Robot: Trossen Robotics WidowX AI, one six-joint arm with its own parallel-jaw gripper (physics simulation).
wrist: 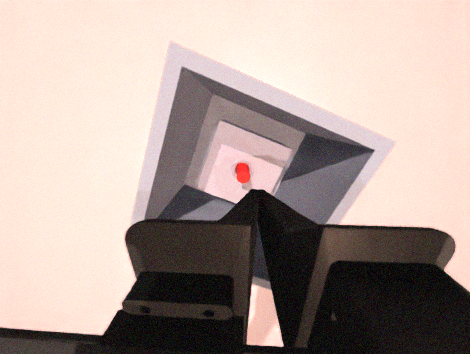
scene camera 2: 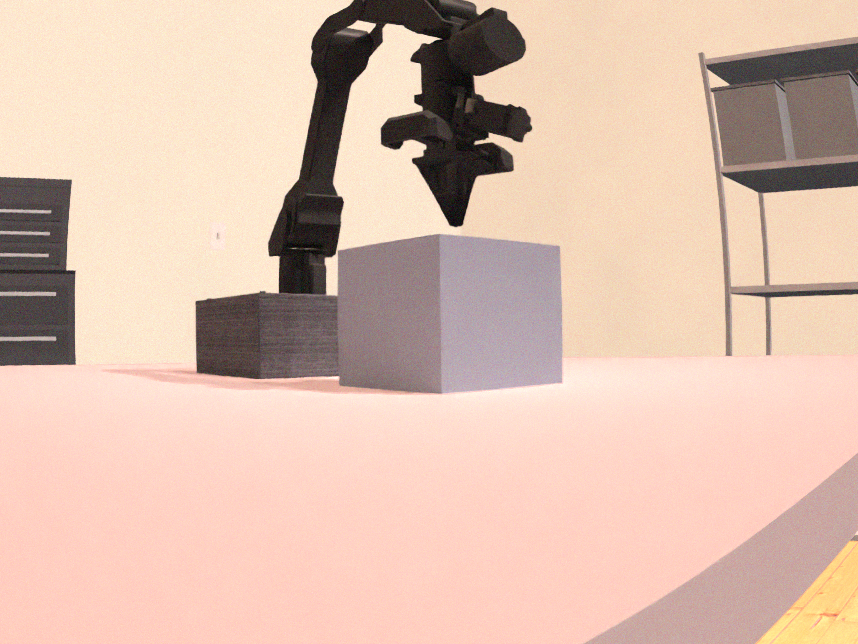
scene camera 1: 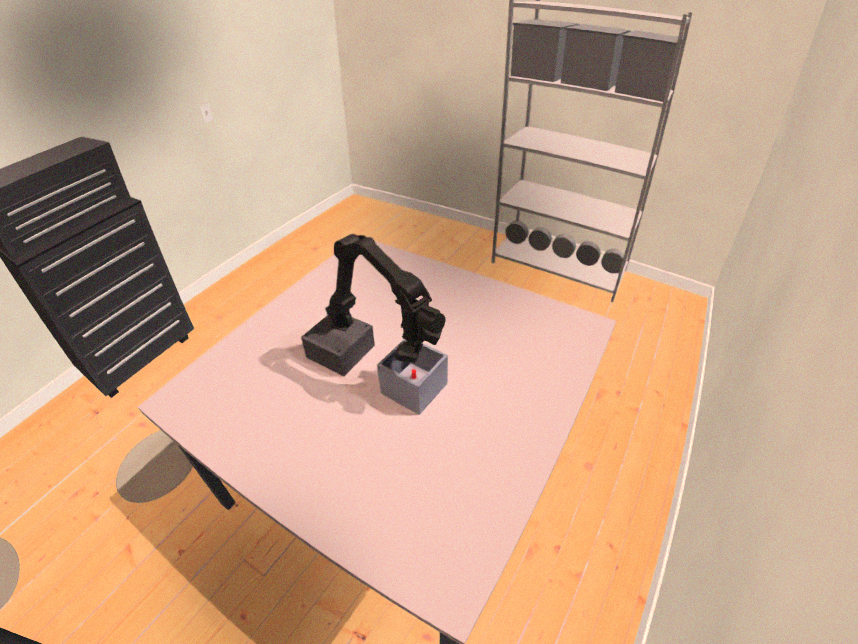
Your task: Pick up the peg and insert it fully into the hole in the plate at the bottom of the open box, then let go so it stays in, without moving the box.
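Places are measured from the arm's base along level axes (x ahead, y left, z up), in metres.
Pixels of known places: gripper, fingertip midpoint: (wrist: 256, 196) (scene camera 2: 456, 226); arm's base, origin of the base link: (scene camera 2: 301, 299) (scene camera 1: 342, 323).
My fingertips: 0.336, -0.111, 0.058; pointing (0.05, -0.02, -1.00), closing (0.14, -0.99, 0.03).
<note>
For each thing: its top centre in the pictures, then the offset to it from my fingertips, as dx, dy, dz. Level surfaces: height alone.
- red peg, middle of its top: (wrist: 243, 176) (scene camera 1: 413, 370) -0.012, +0.005, -0.069
- pale plate, middle of its top: (wrist: 242, 170) (scene camera 1: 413, 376) -0.014, +0.005, -0.096
- open blue-grey box, middle of its top: (wrist: 244, 200) (scene camera 2: 448, 246) (scene camera 1: 412, 359) -0.014, +0.005, -0.019
- pink table, its level: dz -0.157
The red peg (scene camera 1: 413, 373) (wrist: 242, 173) stands in the hole of the pale plate (wrist: 218, 175), with a short red part showing above the plate. How deep it sits in the hole cannot be seen. The plate lies at the bottom of the open blue-grey box (scene camera 1: 398, 389) (scene camera 2: 498, 318) (wrist: 159, 130). The near walls hide the peg in the scene camera 2 view. My gripper (scene camera 2: 455, 223) (wrist: 256, 196) is shut and empty, fingertips together and pointing down. It is above the peg and apart from it, with its tips slightly above the box rim in the scene camera 2 view.
The box stands on the pink table (scene camera 1: 388, 485) (scene camera 2: 346, 499) beside the arm's dark base block (scene camera 1: 338, 344) (scene camera 2: 298, 336). The box walls surround the peg on all sides. A drawer cabinet (scene camera 1: 103, 277) and a shelf rack (scene camera 1: 500, 159) stand away from the table.
</note>
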